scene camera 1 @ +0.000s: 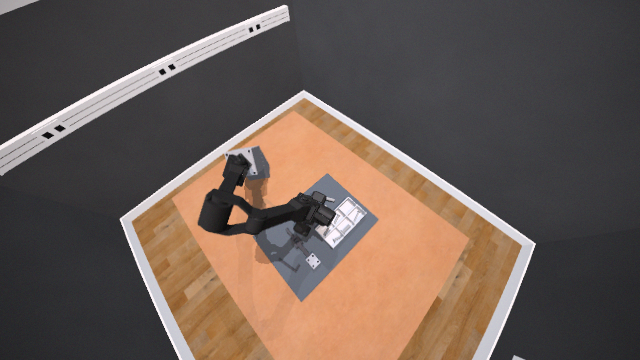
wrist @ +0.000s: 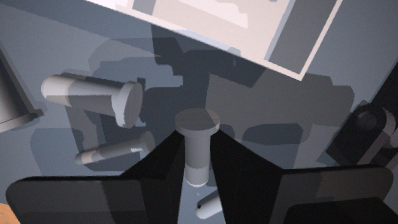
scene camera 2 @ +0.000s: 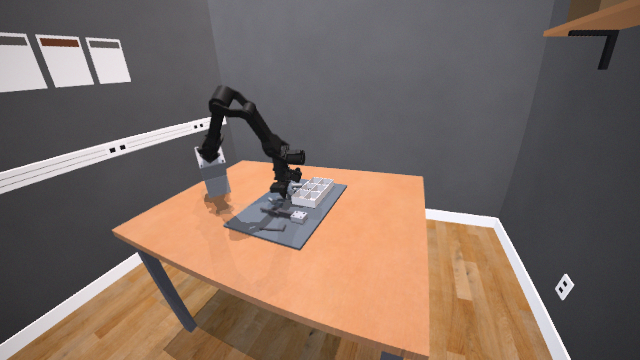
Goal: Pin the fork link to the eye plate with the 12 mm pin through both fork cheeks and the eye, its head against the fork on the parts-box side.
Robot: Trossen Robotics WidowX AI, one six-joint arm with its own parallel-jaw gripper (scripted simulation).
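I can see my gripper (wrist: 197,134). A white parts box is visible to me as well, both here (scene camera 2: 304,197) and in the wrist view, where the box (wrist: 290,41) appears again. There is a grey mat (scene camera 1: 275,242) too.
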